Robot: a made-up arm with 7 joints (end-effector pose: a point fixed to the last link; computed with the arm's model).
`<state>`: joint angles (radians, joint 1 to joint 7).
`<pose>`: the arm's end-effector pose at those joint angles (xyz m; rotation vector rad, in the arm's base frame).
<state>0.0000 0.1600 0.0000 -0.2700 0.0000 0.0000 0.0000</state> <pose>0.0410 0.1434 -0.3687 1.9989 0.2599 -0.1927</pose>
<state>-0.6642 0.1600 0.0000 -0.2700 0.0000 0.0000 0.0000</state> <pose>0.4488 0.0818 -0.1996 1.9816 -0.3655 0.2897</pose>
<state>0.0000 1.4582 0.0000 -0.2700 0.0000 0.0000 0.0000</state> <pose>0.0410 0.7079 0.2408 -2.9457 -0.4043 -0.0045</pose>
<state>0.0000 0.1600 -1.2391 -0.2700 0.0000 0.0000 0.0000</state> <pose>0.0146 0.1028 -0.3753 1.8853 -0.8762 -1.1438</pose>
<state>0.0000 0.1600 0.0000 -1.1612 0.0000 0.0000 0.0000</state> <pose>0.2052 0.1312 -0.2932 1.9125 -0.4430 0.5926</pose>
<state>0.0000 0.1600 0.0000 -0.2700 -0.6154 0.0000 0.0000</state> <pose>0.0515 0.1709 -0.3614 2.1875 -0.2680 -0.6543</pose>
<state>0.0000 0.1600 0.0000 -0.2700 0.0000 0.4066 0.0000</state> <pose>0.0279 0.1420 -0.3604 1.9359 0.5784 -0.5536</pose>
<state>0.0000 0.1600 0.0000 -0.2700 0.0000 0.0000 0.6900</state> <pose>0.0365 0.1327 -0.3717 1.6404 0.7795 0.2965</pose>
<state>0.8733 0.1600 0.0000 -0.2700 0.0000 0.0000 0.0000</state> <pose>-0.5016 0.0749 -0.1808 1.7588 1.0646 -0.8146</pose>
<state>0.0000 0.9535 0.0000 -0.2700 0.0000 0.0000 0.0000</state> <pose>0.0410 0.5901 -0.0815 2.7832 0.3748 -0.0923</pose>
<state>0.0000 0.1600 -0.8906 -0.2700 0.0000 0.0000 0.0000</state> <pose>0.0270 0.1104 -0.3741 1.9812 -0.5509 -0.8846</pose>
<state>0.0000 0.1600 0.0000 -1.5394 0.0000 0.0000 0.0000</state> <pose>0.2431 0.1201 -0.2248 1.7830 -0.7349 0.9139</pose>
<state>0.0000 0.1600 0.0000 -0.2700 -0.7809 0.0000 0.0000</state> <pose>0.0570 0.1765 -0.3589 2.2141 -0.4193 -0.7812</pose>
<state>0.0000 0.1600 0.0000 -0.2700 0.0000 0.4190 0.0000</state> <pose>0.0275 0.1420 -0.3601 1.9329 0.5880 -0.5645</pose>
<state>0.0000 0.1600 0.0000 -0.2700 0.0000 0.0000 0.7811</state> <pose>0.0365 0.1311 -0.3720 1.5828 0.8419 0.3581</pose>
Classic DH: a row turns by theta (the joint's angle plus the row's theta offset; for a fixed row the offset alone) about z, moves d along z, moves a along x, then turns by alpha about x. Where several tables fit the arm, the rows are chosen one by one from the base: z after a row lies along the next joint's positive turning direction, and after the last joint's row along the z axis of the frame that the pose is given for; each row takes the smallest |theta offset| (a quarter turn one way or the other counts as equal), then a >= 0, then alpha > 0; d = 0 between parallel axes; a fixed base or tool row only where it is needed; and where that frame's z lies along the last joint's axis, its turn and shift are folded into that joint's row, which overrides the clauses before.
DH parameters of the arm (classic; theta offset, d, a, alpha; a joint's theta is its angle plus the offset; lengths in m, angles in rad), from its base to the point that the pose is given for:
base (fixed): 0 0.3041 -0.016 -1.2217
joint 1: 1.5708 0.0239 0.0045 1.5708
joint 2: 1.2217 0.015 0.008 -1.5708
joint 3: -1.5708 -0.477 0.044 -1.5708
joint 4: 0 -0.001 -0.008 1.5708
joint 5: 0 -0.171 -0.027 -1.5708
joint 6: 0 -0.009 -0.01 1.5708
joint 7: -0.0962 -0.0339 -0.0141 1.8346
tool (fixed): -0.5567 -0.0111 0 0

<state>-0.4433 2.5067 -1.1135 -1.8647 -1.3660 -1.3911 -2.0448</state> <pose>0.0395 0.4183 0.5850 1.6716 1.8874 0.5679</pose>
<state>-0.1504 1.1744 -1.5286 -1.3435 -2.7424 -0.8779 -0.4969</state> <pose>0.0850 0.4058 -0.0993 1.6211 1.5171 1.0446</pose>
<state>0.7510 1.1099 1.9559 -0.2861 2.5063 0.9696 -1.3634</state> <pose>-0.2723 0.6325 0.2388 1.3363 -0.1868 2.2996</pose>
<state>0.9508 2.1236 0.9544 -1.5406 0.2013 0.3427 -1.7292</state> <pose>0.3227 0.4513 0.5153 -0.9146 0.6207 0.9382</pose>
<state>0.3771 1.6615 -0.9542 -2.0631 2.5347 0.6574 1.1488</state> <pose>-0.0147 0.3854 0.1720 0.1735 2.1120 -0.0138</pose>
